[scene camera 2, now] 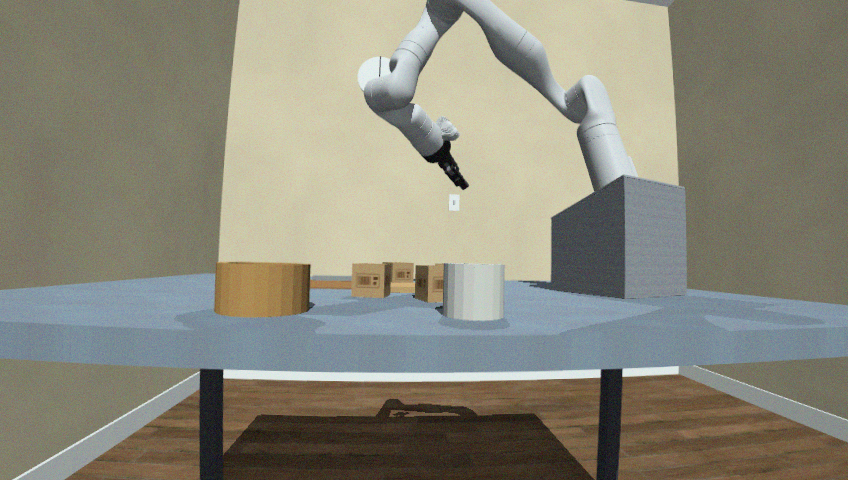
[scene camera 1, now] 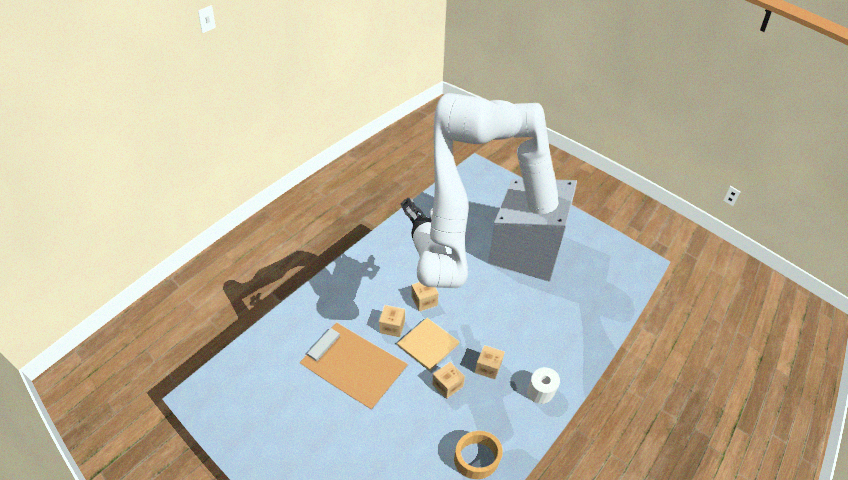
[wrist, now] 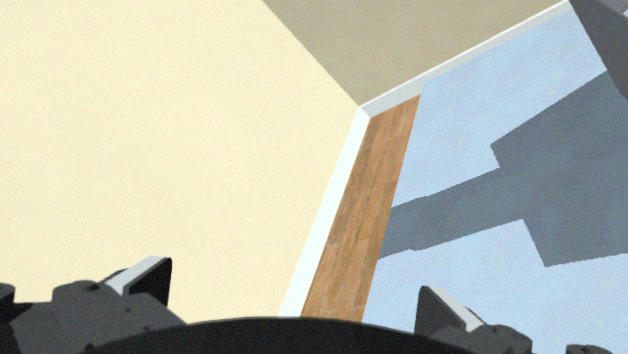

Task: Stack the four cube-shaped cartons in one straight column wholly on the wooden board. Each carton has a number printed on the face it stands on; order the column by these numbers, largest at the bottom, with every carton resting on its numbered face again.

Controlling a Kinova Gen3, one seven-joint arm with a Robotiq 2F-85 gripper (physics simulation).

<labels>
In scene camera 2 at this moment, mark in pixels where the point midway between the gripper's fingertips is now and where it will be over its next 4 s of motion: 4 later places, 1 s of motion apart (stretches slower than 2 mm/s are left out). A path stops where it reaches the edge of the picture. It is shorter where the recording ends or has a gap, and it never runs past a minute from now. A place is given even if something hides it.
My gripper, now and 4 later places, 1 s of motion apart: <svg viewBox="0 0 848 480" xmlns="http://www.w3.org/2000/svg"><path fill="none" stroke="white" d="M460 176L460 178L459 178L448 151L434 112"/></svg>
</labels>
